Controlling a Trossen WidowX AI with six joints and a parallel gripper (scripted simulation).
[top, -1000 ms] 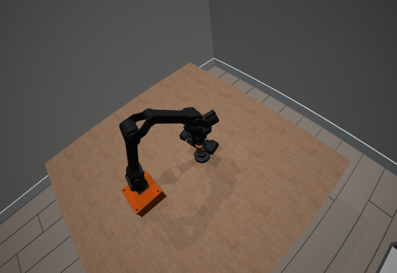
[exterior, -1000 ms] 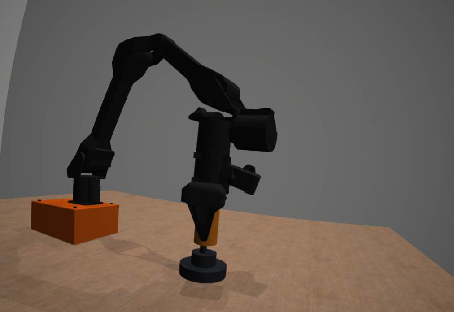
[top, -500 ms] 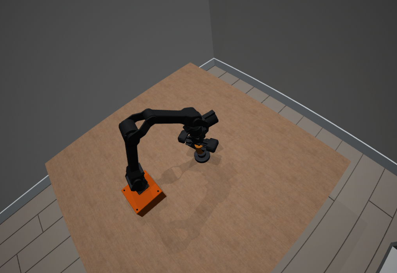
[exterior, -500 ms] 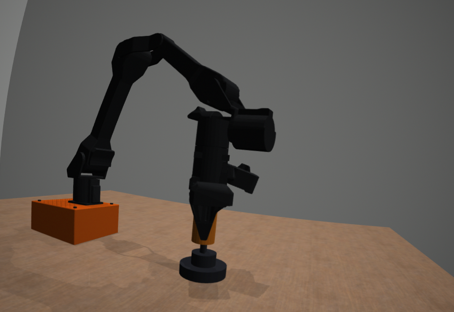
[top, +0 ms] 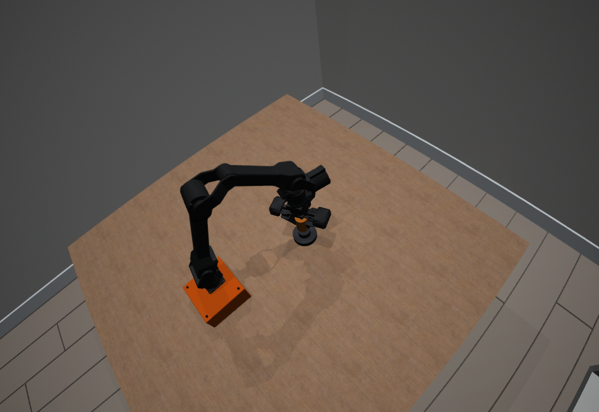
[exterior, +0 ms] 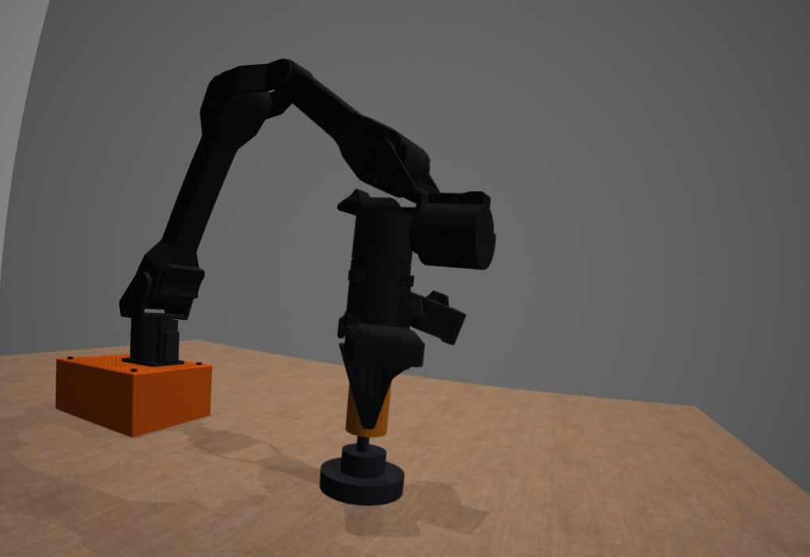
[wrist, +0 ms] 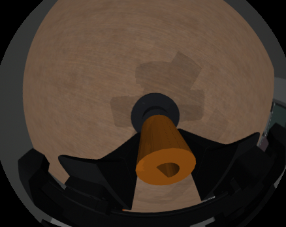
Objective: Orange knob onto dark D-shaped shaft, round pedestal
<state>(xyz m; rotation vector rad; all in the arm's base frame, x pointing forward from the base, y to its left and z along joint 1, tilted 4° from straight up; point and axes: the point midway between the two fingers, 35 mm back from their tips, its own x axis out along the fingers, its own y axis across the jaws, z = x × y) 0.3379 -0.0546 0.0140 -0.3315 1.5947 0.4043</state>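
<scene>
Right now my gripper tip is 20 mm below the orange knob. Round my gripper tip: pedestal 40 mm below.
</scene>
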